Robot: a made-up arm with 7 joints. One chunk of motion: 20 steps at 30 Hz.
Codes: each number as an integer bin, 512 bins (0 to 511) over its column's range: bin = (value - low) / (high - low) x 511, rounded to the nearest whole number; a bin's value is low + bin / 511 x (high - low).
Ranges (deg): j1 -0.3..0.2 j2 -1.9..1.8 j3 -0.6..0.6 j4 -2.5..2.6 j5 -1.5..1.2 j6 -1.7..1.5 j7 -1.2..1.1
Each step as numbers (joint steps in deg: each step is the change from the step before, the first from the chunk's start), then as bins.
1 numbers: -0.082 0.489 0.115 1.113 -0.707 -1.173 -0.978
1 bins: 223 330 304 362 150 84 49
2 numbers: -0.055 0.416 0.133 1.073 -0.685 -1.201 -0.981
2 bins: 250 320 312 358 154 80 49
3 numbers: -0.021 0.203 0.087 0.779 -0.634 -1.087 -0.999
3 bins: 285 290 293 329 164 98 45
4 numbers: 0.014 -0.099 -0.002 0.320 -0.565 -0.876 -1.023
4 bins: 321 249 255 283 177 132 39
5 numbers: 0.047 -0.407 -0.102 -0.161 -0.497 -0.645 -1.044
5 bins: 355 206 212 234 190 168 35
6 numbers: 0.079 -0.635 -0.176 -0.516 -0.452 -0.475 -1.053
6 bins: 387 175 181 199 198 196 33
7 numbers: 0.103 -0.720 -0.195 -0.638 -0.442 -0.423 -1.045
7 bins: 412 163 172 187 200 204 34
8 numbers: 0.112 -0.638 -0.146 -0.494 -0.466 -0.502 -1.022
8 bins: 421 174 193 201 196 191 40
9 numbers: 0.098 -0.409 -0.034 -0.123 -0.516 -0.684 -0.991
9 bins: 407 206 241 238 186 162 46
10 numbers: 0.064 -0.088 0.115 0.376 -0.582 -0.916 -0.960
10 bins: 372 250 304 288 174 125 53
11 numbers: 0.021 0.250 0.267 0.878 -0.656 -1.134 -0.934
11 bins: 328 297 369 338 160 90 59
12 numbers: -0.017 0.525 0.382 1.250 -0.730 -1.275 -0.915
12 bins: 289 335 418 376 146 68 63
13 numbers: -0.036 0.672 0.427 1.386 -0.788 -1.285 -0.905
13 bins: 270 355 437 389 135 66 66
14 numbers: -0.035 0.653 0.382 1.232 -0.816 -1.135 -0.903
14 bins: 271 353 418 374 129 90 66
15 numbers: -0.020 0.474 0.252 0.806 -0.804 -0.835 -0.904
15 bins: 286 328 363 331 132 138 66
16 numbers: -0.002 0.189 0.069 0.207 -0.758 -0.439 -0.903
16 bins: 305 289 285 271 140 201 66
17 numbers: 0.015 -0.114 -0.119 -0.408 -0.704 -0.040 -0.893
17 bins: 322 247 205 210 151 265 68
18 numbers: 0.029 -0.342 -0.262 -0.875 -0.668 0.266 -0.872
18 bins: 336 215 144 163 157 314 73
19 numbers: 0.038 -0.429 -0.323 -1.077 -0.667 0.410 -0.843
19 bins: 345 203 118 143 158 337 79
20 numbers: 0.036 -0.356 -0.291 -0.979 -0.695 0.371 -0.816
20 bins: 343 213 132 152 152 331 85
